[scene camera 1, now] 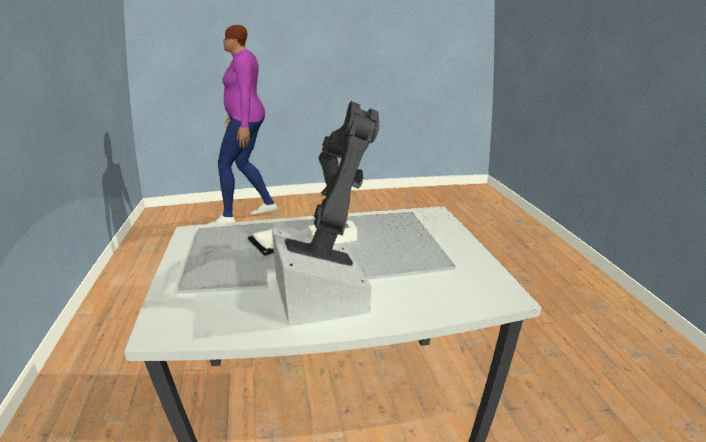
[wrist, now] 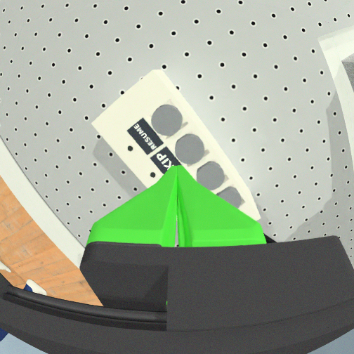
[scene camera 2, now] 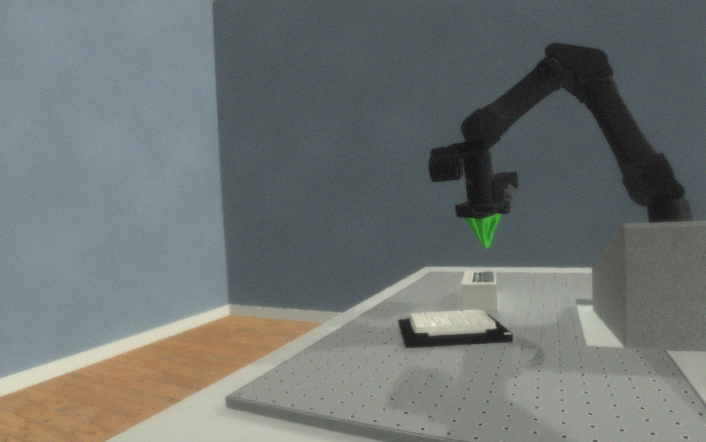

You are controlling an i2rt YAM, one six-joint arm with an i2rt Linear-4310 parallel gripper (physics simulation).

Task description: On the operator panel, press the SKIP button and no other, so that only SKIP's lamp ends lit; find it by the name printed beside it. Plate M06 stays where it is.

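Frame: origin at the arm's base, x up, y left, z back, level; metres.
Seen in the pictures: gripper, fingertip midpoint: [scene camera 2: 486,247]; arm's base, link origin: [scene camera 1: 318,253] [scene camera 2: 675,247].
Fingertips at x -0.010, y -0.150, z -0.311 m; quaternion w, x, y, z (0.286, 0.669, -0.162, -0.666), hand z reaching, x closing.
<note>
Pixels of each thing's top centre, then the offset from my fingertips to it. Level surfaces: height alone.
- off-white operator panel, top centre: [scene camera 2: 479,275] [scene camera 1: 332,226] dy +0.024, dx -0.057, dz -0.016 m
- white ribbed plate, top centre: [scene camera 2: 450,317] [scene camera 1: 269,236] dy +0.257, dx -0.087, dz -0.055 m
- black tray, top centre: [scene camera 2: 450,322] [scene camera 1: 269,238] dy +0.257, dx -0.095, dz -0.055 m
- perforated board, surface height: dx -0.113 m
- white table, surface height: dx -0.126 m
The off-white operator panel [scene camera 1: 348,232] [scene camera 2: 479,298] [wrist: 150,87] stands on the perforated board. In the wrist view a row of grey round buttons shows: the button beside RESUME [wrist: 166,119], the SKIP button [wrist: 189,148] and two more toward the fingers. The SKIP label [wrist: 164,157] is partly covered by the fingertips; the further labels are hidden. Two lamp dots [wrist: 130,148] [wrist: 152,175] look dark. My gripper [scene camera 2: 486,246] [wrist: 176,174] is shut and empty, its green tips above the panel. A white ribbed plate [scene camera 2: 452,321] lies on a black tray [scene camera 2: 458,341]; no M06 is readable.
The perforated board [scene camera 1: 406,244] [scene camera 2: 333,385] [wrist: 260,60] lies on the white table [scene camera 1: 442,301]. The grey arm base [scene camera 1: 328,291] [scene camera 2: 661,286] stands at the board's edge. A person in a magenta top [scene camera 1: 242,85] is beyond the table.
</note>
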